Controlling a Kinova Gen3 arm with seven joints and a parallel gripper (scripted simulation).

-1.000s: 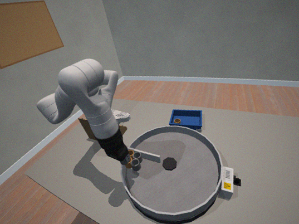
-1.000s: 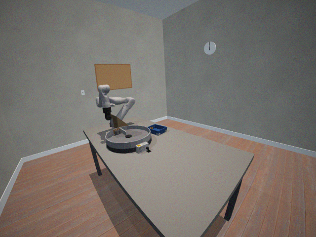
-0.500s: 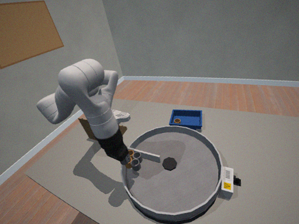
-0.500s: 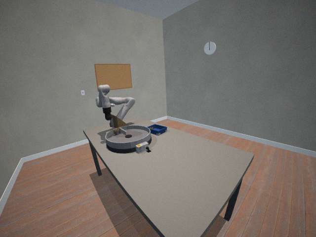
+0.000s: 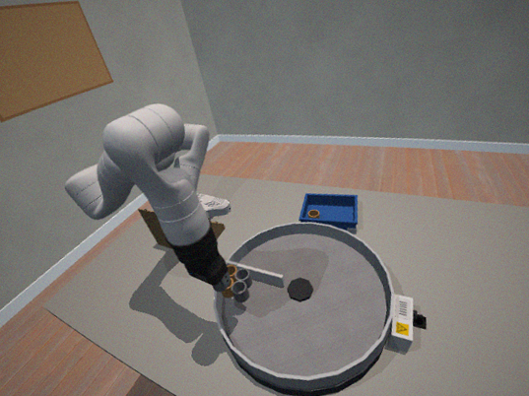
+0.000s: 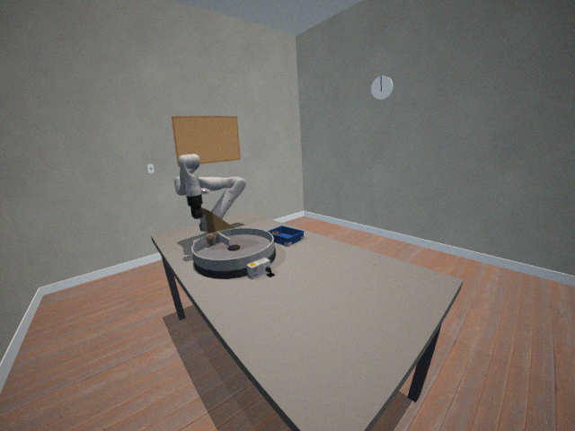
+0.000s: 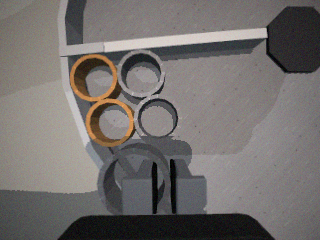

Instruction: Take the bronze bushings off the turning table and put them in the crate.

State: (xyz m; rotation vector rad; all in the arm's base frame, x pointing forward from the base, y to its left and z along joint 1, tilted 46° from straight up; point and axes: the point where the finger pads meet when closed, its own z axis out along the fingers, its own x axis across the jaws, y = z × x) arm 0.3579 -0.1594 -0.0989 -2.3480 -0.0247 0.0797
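My gripper is now 130 mm short of the round grey turning table, 130 mm above it and 100 mm to the right of it. Round my hand: blue crate (450 mm to the left, 160 mm below, 100 mm ahead).
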